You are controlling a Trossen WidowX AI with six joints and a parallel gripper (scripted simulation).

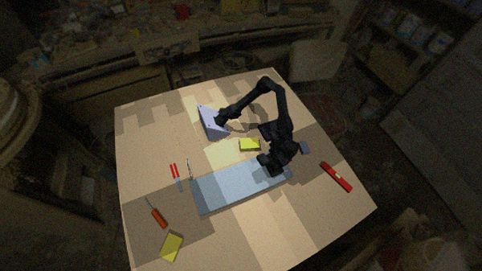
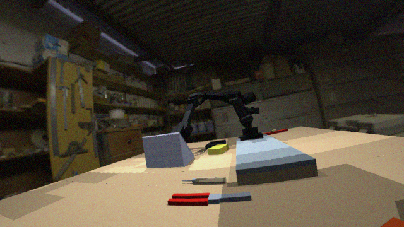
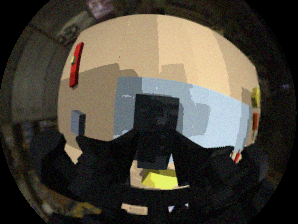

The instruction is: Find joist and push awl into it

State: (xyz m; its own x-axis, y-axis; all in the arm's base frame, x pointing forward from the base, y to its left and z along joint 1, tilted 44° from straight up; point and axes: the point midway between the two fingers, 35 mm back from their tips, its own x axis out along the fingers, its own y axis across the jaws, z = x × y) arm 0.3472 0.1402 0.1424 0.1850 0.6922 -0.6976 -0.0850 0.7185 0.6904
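Right now my gripper tip is 240 mm past the black tray, 120 mm to the right of it and 50 mm above it. Round my gripper tip: stud finder 20 mm above, 10 mm ahead; small grey block 250 mm to the left, 60 mm behind, 50 mm below; red level 350 mm to the left, 180 mm ahead, 50 mm below.
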